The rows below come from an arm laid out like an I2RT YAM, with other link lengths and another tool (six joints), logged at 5 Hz.
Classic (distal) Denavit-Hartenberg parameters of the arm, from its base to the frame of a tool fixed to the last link. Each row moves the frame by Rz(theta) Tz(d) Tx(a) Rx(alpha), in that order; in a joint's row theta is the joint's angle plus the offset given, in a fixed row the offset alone. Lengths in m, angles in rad.
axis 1: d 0.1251; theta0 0; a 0.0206; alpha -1.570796
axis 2: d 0; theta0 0; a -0.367; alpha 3.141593
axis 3: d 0; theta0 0.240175; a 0.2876; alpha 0
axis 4: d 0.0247; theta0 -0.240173; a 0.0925; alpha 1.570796
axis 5: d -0.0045; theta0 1.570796; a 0; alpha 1.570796
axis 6: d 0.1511; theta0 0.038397; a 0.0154; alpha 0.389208
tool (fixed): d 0.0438; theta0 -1.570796; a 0; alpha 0
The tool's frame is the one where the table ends.
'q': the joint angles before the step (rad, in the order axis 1, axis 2, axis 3, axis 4, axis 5, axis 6). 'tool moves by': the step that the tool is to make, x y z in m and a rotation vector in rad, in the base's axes. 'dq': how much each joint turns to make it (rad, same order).
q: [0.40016 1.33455 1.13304 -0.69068 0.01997 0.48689]
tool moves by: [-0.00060 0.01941 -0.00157 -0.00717 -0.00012 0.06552]
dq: [0.03745 0.01491 0.00632 0.00614 -0.01245 -0.02601]
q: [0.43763 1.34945 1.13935 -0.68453 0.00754 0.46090]
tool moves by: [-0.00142 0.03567 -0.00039 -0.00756 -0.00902 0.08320]
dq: [0.07968 0.02828 0.01563 0.01728 0.00624 -0.00955]
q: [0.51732 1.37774 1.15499 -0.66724 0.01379 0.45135]
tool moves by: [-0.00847 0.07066 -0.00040 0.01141 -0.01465 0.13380]
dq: [0.14864 0.05944 0.03367 0.04406 0.00844 0.01227]
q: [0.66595 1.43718 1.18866 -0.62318 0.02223 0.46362]
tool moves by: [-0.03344 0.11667 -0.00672 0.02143 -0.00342 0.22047]
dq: [0.22185 0.12048 0.07526 0.06247 -0.00888 0.00941]
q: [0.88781 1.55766 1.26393 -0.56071 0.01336 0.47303]
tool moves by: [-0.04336 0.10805 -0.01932 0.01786 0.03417 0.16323]
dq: [0.17652 0.16239 0.11508 0.04285 -0.02023 0.03509]
